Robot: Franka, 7 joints.
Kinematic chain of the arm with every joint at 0, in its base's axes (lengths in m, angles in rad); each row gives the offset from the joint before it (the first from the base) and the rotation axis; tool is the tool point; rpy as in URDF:
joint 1: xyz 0 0 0.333 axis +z
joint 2: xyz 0 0 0 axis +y
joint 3: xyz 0 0 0.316 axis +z
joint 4: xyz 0.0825 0 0 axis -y
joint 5: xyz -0.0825 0 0.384 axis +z
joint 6: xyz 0 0 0 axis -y
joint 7: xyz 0.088 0 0 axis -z
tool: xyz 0 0 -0.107 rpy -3.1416 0 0
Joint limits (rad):
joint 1: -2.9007..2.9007
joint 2: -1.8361..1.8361
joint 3: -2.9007..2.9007
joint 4: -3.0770..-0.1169
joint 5: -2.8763..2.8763
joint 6: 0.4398..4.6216
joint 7: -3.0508..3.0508
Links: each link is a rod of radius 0.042 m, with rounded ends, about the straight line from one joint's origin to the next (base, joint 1, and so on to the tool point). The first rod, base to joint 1, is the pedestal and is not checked.
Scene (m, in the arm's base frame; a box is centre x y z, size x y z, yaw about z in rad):
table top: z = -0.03
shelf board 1: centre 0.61 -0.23 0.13 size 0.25 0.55 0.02 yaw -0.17
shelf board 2: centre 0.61 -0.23 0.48 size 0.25 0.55 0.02 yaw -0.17
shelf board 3: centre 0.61 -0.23 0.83 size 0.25 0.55 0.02 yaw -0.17
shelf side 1: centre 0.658 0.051 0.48 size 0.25 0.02 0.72 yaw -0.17
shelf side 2: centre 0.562 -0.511 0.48 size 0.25 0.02 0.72 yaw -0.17
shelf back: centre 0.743 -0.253 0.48 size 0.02 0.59 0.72 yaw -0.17
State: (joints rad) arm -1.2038 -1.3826 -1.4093 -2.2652 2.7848 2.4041 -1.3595
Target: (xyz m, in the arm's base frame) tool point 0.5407 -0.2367 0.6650
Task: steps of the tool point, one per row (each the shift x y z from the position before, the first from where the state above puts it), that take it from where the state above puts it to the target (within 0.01 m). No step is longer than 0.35 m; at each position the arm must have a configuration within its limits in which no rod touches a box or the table.
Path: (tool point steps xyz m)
1: 0.0786 -0.1338 0.1370
2: 0.1801 -0.1263 0.1124
3: 0.2632 -0.0564 0.0599
4: 0.2892 0.0593 -0.0060
5: 0.2391 0.1816 -0.0684

